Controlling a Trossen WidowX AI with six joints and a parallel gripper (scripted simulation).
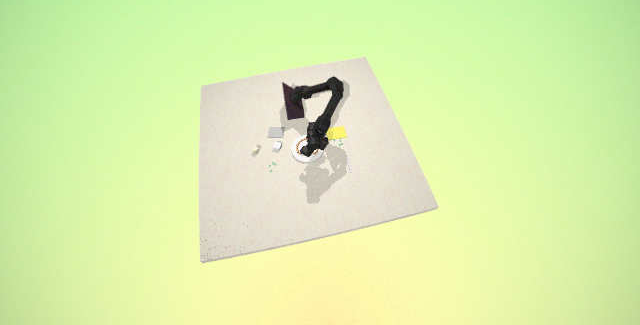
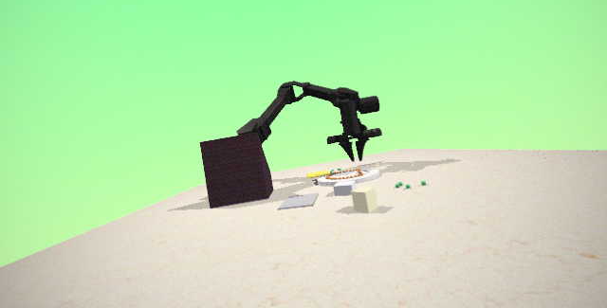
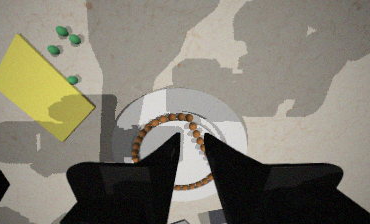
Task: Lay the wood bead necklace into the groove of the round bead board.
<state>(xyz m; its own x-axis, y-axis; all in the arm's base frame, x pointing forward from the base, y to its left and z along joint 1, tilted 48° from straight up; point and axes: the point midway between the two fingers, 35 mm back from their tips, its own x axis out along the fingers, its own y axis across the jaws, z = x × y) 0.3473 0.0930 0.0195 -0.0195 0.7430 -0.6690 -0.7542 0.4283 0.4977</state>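
Right now the round white bead board is 50 mm behind my gripper tip, 30 mm to the right of it and 40 mm below it. Round my gripper tip: thin white strip 100 mm ahead, 190 mm to the left, 40 mm below; yellow card 130 mm behind, 160 mm to the left, 40 mm below; grey flat plate 200 mm behind, 210 mm to the right, 40 mm below.
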